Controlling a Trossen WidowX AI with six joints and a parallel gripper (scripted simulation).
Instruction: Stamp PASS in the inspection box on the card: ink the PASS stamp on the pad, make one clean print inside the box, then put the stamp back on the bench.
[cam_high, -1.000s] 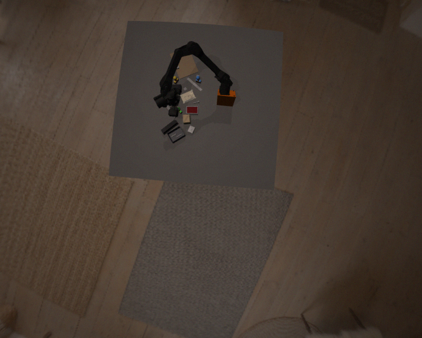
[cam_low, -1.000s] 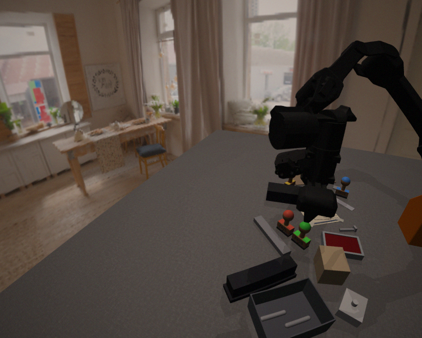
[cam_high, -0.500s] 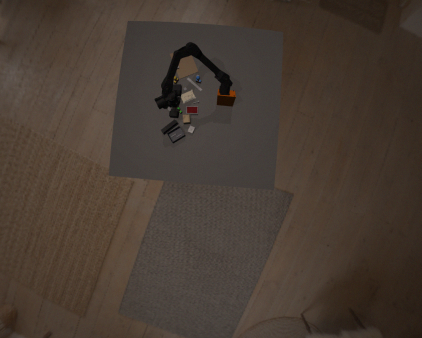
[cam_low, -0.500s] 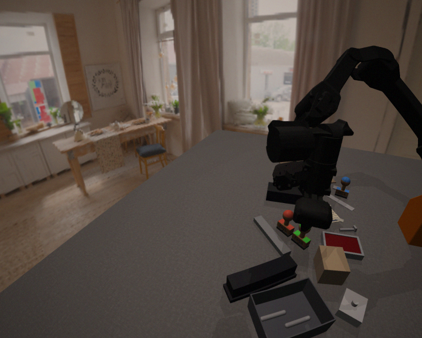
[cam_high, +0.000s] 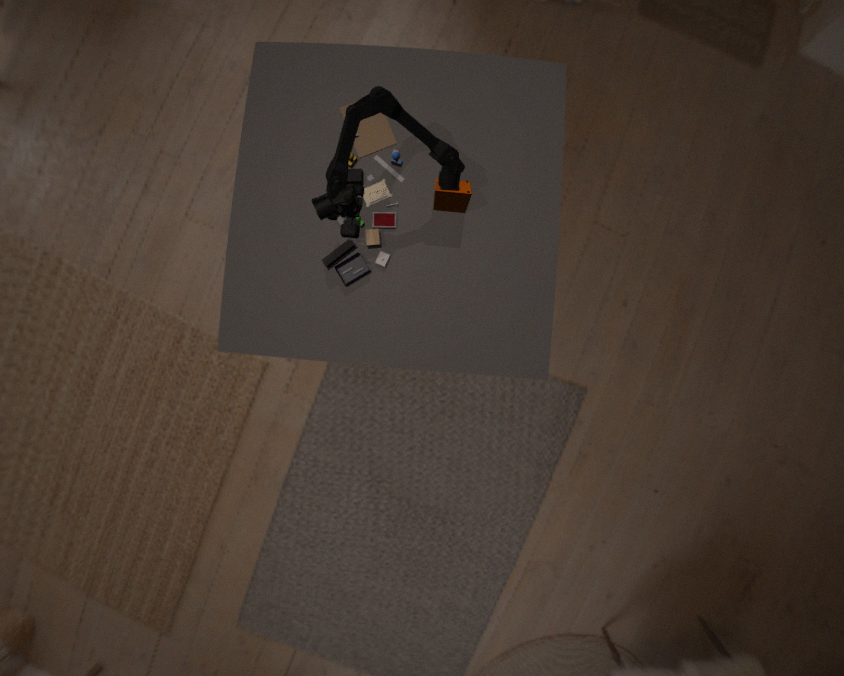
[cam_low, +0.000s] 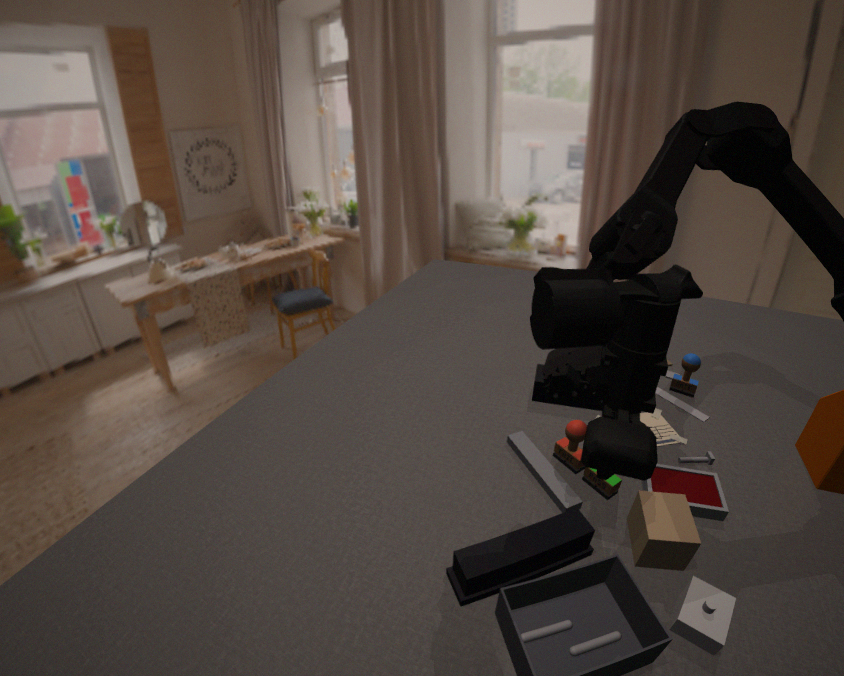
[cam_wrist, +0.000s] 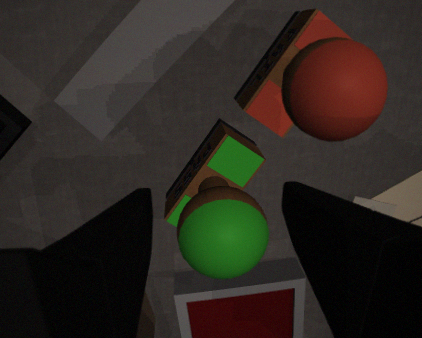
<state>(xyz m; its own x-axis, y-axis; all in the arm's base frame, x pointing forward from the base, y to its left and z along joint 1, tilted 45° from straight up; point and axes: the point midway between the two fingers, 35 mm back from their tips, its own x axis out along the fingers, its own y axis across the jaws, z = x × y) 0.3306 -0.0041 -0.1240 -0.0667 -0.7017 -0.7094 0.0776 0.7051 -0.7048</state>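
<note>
Right now the green-knobbed pass stamp is 2 cm below my gripper tip. From my gripper tip the other things lie so: grey bar 7 cm ahead, 3 cm below; then red-knobbed stamp 3 cm ahead, 3 cm to the right, 2 cm below; then tan cube 6 cm behind, 7 cm to the left, 1 cm below.
</note>
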